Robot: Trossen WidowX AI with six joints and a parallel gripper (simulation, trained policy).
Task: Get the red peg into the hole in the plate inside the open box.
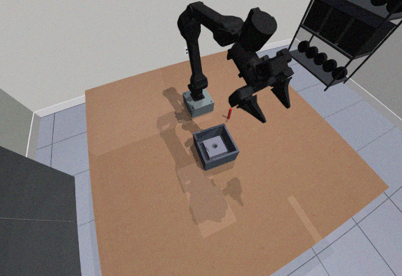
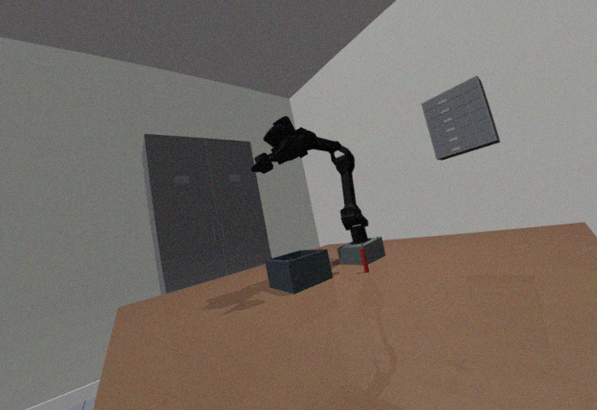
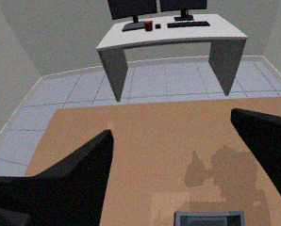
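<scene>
Right now my gripper tip is 27 cm past the red peg, 9 cm to the right of it and 35 cm above it. The rest, counted from my gripper tip: plate (13 cm behind, 9 cm to the right, 34 cm below); grey box (13 cm behind, 9 cm to the right, 36 cm below).
</scene>
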